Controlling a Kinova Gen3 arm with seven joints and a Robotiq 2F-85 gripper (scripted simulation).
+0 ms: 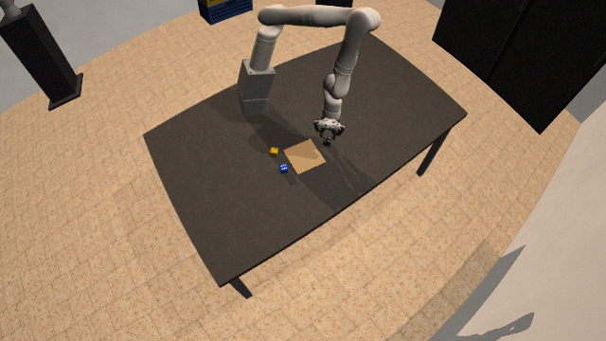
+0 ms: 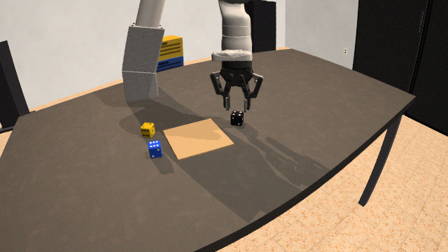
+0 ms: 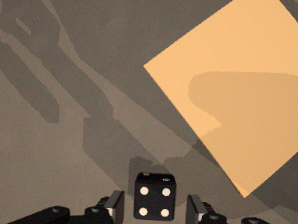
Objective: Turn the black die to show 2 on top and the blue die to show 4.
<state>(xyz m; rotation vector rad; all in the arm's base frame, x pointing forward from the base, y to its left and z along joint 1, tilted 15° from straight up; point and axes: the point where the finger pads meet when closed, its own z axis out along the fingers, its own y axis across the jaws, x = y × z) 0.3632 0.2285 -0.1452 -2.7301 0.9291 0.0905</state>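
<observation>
Now: hand 40 mm above the black die. The rest, counted from my hand: blue die (60 mm ahead, 240 mm to the right, 40 mm below); then yellow die (40 mm behind, 240 mm to the right, 40 mm below); then tan mat (30 mm ahead, 120 mm to the right, 50 mm below).
</observation>
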